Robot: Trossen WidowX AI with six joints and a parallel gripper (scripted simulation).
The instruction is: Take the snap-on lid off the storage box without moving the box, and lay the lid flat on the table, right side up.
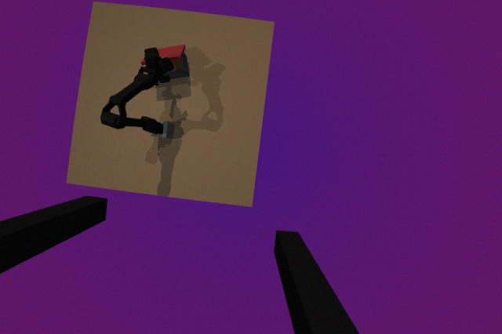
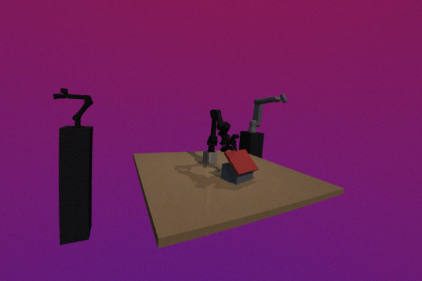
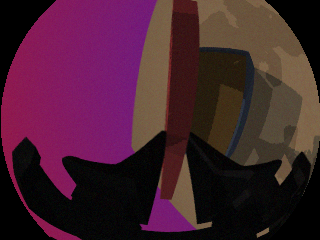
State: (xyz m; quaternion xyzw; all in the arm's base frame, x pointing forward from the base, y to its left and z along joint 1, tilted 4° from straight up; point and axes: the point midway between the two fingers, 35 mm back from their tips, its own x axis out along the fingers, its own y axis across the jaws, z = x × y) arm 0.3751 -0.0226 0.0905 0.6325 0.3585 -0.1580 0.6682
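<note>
Now: gripper tip 6 cm short of the red lid, 5 cm above it and 2 cm to the right of it. The rest, counted from my gripper tip: blue-grey storage box (14 cm below, 3 cm ahead, 1 cm to the left).
</note>
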